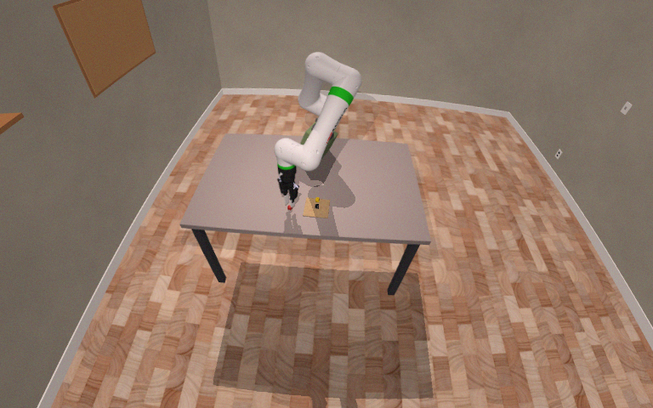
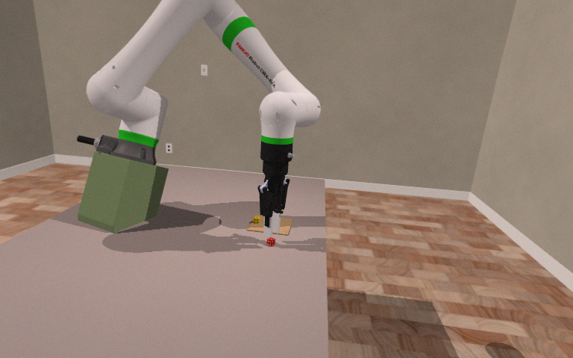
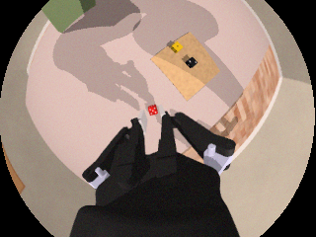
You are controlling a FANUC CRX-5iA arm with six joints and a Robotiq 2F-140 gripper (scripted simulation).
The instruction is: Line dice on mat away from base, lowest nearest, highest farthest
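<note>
The red die lies 6 cm below my hand. From my hand the other things lie so: yellow die: 15 cm to the left, 7 cm behind, 6 cm below; then tan mat: 15 cm to the left, 7 cm below, 2 cm behind; then black die: 15 cm to the left, 6 cm below, 2 cm behind.
</note>
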